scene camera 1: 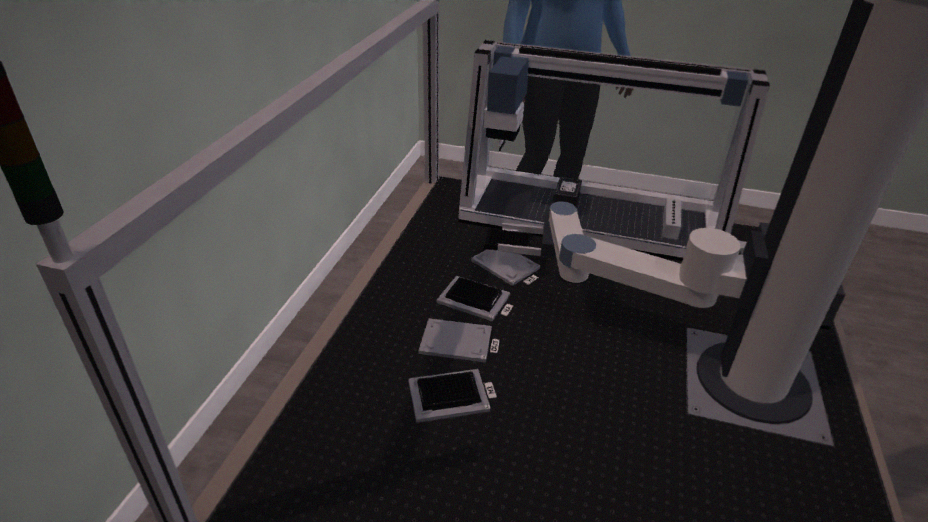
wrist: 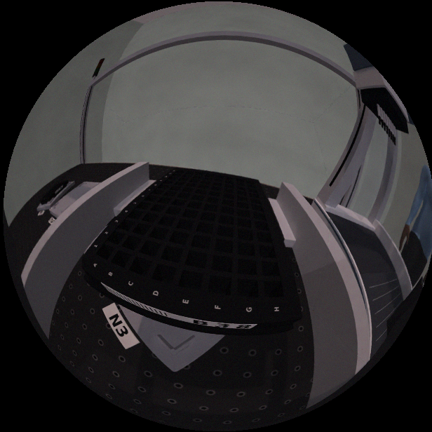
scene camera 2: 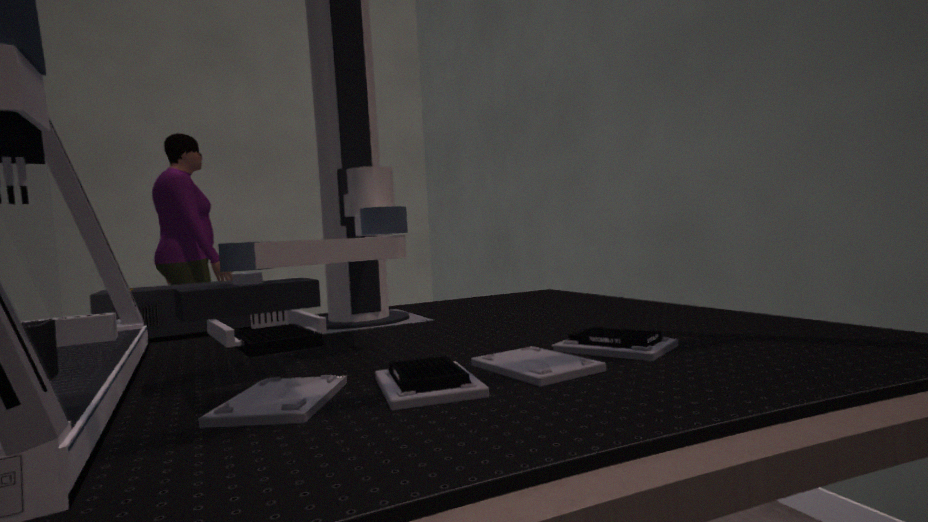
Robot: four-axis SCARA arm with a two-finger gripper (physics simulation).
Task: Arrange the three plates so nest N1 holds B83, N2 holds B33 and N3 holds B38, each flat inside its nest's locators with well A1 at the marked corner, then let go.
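Where they show: gripper, fingertip midpoint: [scene camera 1: 500, 236] [scene camera 2: 279, 331]; arm's base at its link origin: [scene camera 1: 751, 384] [scene camera 2: 359, 325].
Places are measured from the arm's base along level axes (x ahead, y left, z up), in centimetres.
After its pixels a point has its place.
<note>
My gripper [scene camera 1: 521, 238] [scene camera 2: 277, 336] @(x 67.6, y -27.0, z 10.7 cm) [wrist: 210, 180] is shut on black plate B38 [scene camera 2: 279, 340] @(x 71.4, y -27.5, z 10.2 cm) [wrist: 195, 240], label readable in the wrist view, row letters A to H along its near edge. The plate hangs level above the mat near nest N3 [scene camera 1: 506, 266] @(x 64.8, y -24.7, z 2.4 cm) [scene camera 2: 275, 399] @(x 67.6, y -27.9, z 2.5 cm) [wrist: 175, 345], whose near corner shows turned at an angle below it. A black plate [scene camera 1: 473, 293] @(x 70.1, y -8.3, z 3.8 cm) [scene camera 2: 428, 373] @(x 72.9, y -9.8, z 3.8 cm) sits in nest N2 [scene camera 1: 464, 309] @(x 71.1, y -3.1, z 2.2 cm) [scene camera 2: 441, 394] @(x 78.2, y -10.3, z 2.4 cm). Another black plate [scene camera 1: 449, 390] @(x 66.2, y 26.1, z 3.7 cm) [scene camera 2: 613, 336] @(x 68.5, y 23.8, z 3.9 cm) sits in nest N1 [scene camera 1: 454, 413] @(x 63.6, y 30.9, z 2.4 cm) [scene camera 2: 606, 351] @(x 70.3, y 20.9, z 2.1 cm). Their codes are not readable.
The pale OUT nest [scene camera 1: 454, 337] @(x 70.4, y 8.1, z 2.5 cm) [scene camera 2: 538, 363] @(x 72.0, y 7.4, z 2.5 cm) lies between N1 and N2 and bears no plate. A gantry machine [scene camera 1: 613, 70] @(x 45.4, y -62.3, z 49.3 cm) with a dark deck stands beyond N3, close to the gripper. The arm's column [scene camera 1: 817, 214] @(x 3.4, y 6.7, z 50.0 cm) stands at the right in scene camera 1.
</note>
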